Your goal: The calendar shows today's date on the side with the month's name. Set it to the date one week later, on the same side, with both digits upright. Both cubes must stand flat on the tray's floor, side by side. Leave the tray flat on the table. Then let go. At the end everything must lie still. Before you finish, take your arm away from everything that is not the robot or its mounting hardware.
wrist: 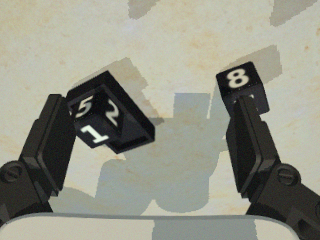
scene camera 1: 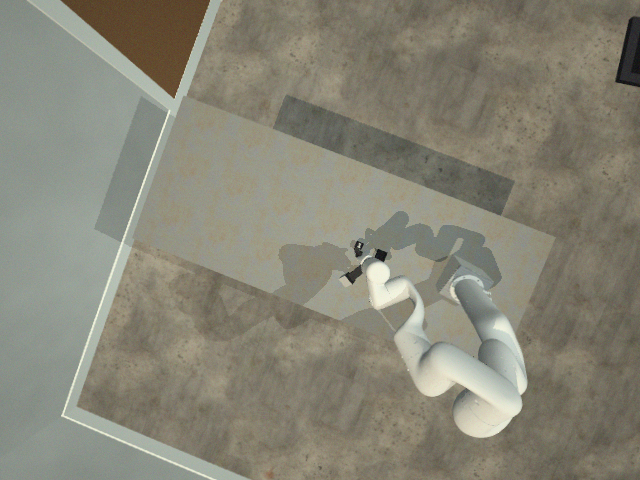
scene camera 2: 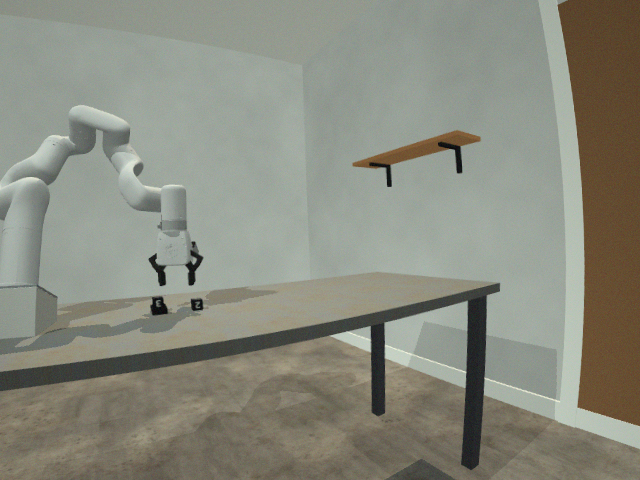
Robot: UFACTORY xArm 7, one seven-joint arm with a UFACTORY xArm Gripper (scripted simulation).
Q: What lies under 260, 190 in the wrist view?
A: My gripper.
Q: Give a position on a cube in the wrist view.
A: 244, 79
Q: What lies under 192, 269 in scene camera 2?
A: My gripper.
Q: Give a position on a tray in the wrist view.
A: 135, 123
